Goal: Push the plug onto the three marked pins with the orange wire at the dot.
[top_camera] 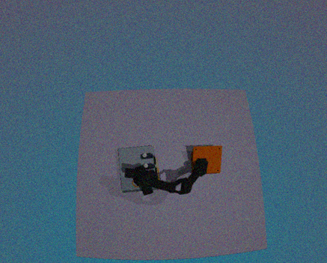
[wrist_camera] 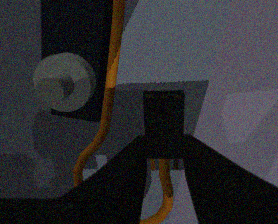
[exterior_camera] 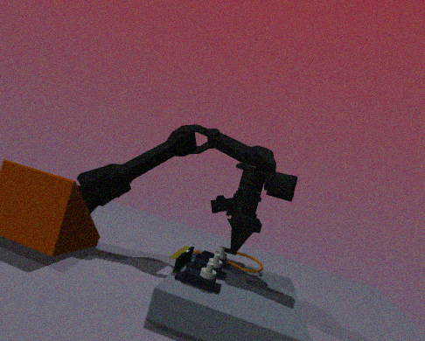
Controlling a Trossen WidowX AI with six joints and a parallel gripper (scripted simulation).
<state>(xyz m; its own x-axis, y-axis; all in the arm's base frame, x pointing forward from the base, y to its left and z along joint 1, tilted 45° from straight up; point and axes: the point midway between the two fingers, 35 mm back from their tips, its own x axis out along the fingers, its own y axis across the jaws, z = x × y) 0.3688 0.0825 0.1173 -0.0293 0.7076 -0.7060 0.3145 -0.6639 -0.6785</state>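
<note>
My gripper tip is 13 cm to the left of the servo, 3 cm above it and 2 cm past it. Also, from my gripper tip: grey printed holder 12 cm to the right, 9 cm ahead, 5 cm below.
</note>
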